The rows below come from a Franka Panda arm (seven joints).
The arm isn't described. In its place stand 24 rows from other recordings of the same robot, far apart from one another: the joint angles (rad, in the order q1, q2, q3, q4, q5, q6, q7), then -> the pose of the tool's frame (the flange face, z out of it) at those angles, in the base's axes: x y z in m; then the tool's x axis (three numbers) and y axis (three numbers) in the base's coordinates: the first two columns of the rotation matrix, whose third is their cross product.
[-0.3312 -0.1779 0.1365 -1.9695 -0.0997 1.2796 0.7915] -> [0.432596, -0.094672, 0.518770, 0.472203, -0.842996, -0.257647, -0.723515, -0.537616, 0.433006]
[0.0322 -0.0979 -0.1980 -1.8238 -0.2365 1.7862 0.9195] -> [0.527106, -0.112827, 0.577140, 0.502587, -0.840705, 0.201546, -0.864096, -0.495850, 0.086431]
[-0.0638 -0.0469 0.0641 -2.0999 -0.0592 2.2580 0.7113] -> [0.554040, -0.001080, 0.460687, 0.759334, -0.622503, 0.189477, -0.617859, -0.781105, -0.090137]
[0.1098 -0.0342 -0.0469 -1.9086 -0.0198 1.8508 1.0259] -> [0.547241, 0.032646, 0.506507, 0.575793, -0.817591, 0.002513, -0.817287, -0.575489, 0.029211]
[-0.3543 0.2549 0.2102 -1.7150 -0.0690 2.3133 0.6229] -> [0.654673, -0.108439, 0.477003, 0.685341, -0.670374, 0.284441, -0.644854, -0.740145, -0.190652]
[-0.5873 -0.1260 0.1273 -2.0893 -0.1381 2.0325 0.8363] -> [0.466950, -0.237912, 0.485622, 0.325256, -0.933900, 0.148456, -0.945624, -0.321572, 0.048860]
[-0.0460 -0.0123 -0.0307 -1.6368 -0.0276 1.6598 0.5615] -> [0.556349, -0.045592, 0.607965, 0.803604, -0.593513, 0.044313, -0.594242, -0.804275, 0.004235]
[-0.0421 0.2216 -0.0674 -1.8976 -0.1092 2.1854 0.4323] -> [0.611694, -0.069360, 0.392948, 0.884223, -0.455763, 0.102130, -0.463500, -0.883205, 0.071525]
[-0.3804 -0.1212 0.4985 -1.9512 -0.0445 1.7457 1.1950] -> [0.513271, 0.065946, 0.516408, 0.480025, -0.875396, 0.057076, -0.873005, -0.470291, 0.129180]
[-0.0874 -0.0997 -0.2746 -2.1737 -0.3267 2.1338 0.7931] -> [0.482988, -0.200230, 0.440849, 0.552526, -0.807414, 0.206874, -0.833381, -0.531042, 0.153203]
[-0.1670 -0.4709 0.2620 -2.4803 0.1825 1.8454 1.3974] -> [0.381583, 0.052673, 0.437155, 0.158147, -0.984498, -0.075850, -0.972035, -0.168729, 0.163333]
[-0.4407 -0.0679 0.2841 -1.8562 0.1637 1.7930 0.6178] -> [0.539050, -0.067361, 0.544311, 0.689890, -0.719323, -0.081402, -0.723421, -0.680897, -0.114200]
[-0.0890 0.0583 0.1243 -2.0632 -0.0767 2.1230 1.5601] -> [0.559163, 0.015653, 0.406486, 0.085701, -0.994624, 0.058116, -0.996307, -0.085863, -0.000303]
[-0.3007 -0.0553 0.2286 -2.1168 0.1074 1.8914 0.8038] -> [0.510737, -0.027984, 0.424065, 0.591360, -0.786446, -0.178315, -0.790132, -0.609283, 0.066824]
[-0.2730 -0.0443 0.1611 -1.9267 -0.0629 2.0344 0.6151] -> [0.558779, -0.065102, 0.520504, 0.751452, -0.639854, 0.160956, -0.644022, -0.764346, -0.031798]
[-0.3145 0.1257 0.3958 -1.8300 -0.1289 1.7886 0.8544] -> [0.575993, 0.028405, 0.453841, 0.738637, -0.672310, -0.049132, -0.657821, -0.734801, 0.165345]
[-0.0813 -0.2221 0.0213 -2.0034 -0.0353 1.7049 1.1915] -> [0.482201, -0.031550, 0.546495, 0.319298, -0.947620, 0.008098, -0.944397, -0.317481, 0.085557]
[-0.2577 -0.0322 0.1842 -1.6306 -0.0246 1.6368 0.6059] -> [0.549066, -0.041277, 0.619560, 0.777828, -0.626608, 0.048444, -0.627473, -0.778630, 0.003520]
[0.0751 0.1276 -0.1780 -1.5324 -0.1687 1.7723 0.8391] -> [0.606860, -0.070697, 0.590149, 0.599457, -0.771066, 0.214728, -0.794657, -0.605433, 0.044401]
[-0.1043 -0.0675 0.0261 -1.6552 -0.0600 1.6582 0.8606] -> [0.539586, -0.047740, 0.629483, 0.590247, -0.801895, 0.092596, -0.804567, -0.593719, -0.013032]
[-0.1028 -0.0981 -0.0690 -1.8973 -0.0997 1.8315 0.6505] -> [0.525943, -0.100683, 0.545077, 0.697514, -0.712170, 0.079298, -0.716360, -0.695713, 0.053032]
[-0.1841 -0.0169 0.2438 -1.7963 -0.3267 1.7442 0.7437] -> [0.555870, 0.005074, 0.546013, 0.813582, -0.552185, 0.182144, -0.581422, -0.769496, 0.264244]
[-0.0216 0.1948 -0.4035 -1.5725 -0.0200 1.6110 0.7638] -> [0.555376, -0.233316, 0.522462, 0.373146, -0.927107, -0.035129, -0.912612, -0.373602, 0.166017]
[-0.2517 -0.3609 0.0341 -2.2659 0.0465 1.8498 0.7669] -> [0.428144, -0.089869, 0.498000, 0.537952, -0.840687, -0.062075, -0.841688, -0.539740, 0.015547]
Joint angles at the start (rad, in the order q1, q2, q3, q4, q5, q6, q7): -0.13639, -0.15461, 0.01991, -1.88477, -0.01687, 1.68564, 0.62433
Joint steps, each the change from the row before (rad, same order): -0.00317, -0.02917, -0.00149, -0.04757, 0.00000, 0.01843, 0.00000; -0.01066, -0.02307, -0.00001, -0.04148, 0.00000, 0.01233, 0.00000; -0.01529, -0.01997, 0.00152, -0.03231, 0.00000, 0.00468, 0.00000; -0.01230, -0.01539, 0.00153, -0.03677, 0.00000, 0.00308, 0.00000; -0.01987, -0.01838, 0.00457, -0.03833, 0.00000, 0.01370, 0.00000; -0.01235, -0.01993, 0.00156, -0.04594, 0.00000, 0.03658, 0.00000; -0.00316, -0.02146, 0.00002, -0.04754, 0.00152, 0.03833, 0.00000; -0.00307, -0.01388, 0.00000, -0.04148, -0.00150, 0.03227, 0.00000; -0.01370, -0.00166, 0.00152, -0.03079, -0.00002, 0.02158, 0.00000
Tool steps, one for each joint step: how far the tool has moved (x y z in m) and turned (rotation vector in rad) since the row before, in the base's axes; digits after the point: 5 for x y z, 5 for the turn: -0.00939, -0.00120, -0.00640, -0.00025, 0.00000, -0.00443; -0.00862, -0.00418, -0.00728, 0.00040, 0.00608, -0.01057; -0.00818, -0.00555, -0.00523, 0.00039, 0.00769, -0.01384; -0.00785, -0.00399, -0.00977, 0.00212, 0.01820, -0.01092; -0.00800, -0.00584, -0.00832, -0.00045, 0.00645, -0.01536; -0.00661, -0.00384, -0.00947, -0.00263, -0.01024, -0.01032; -0.00654, -0.00009, -0.00948, -0.00121, -0.01222, -0.00306; -0.00533, -0.00055, -0.01064, -0.00247, -0.00427, -0.00219; -0.00391, -0.00484, -0.01200, 0.00107, 0.00750, -0.01199
